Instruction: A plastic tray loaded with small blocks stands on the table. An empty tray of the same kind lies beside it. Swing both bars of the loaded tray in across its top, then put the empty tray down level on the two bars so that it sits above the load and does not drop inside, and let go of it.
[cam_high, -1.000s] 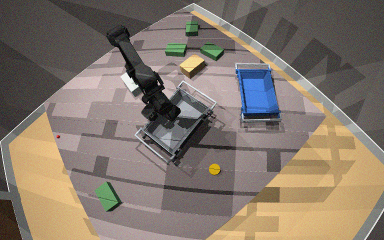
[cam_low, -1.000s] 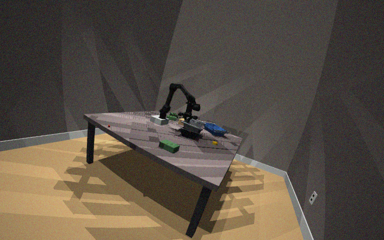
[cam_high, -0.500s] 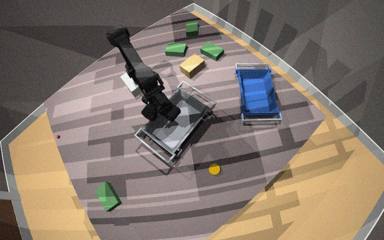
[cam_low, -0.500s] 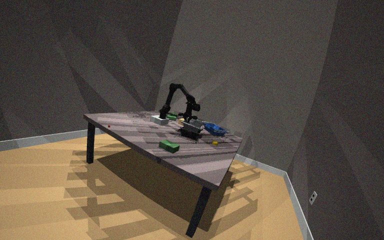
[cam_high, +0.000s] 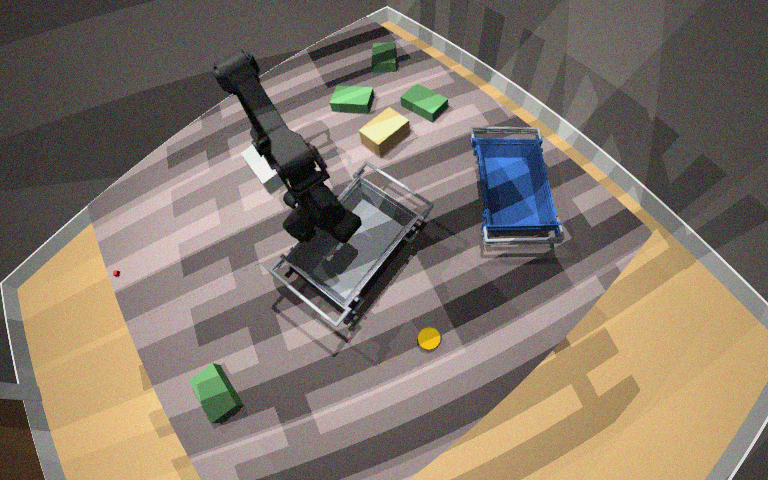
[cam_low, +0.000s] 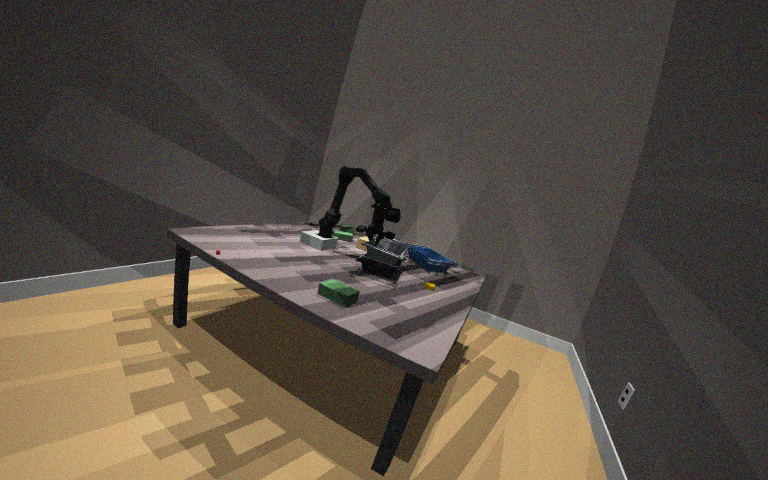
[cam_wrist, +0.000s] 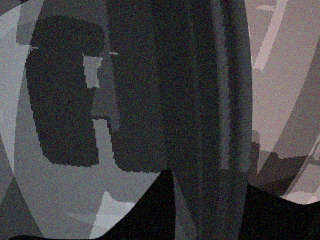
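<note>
My gripper tip is 7 cm short of the grey tray, 2 cm to the right of it and 3 cm below it. Round my gripper tip: yellow disc 33 cm ahead, 4 cm to the left, 8 cm below; then orange block 21 cm behind, 28 cm to the left, 6 cm below.
</note>
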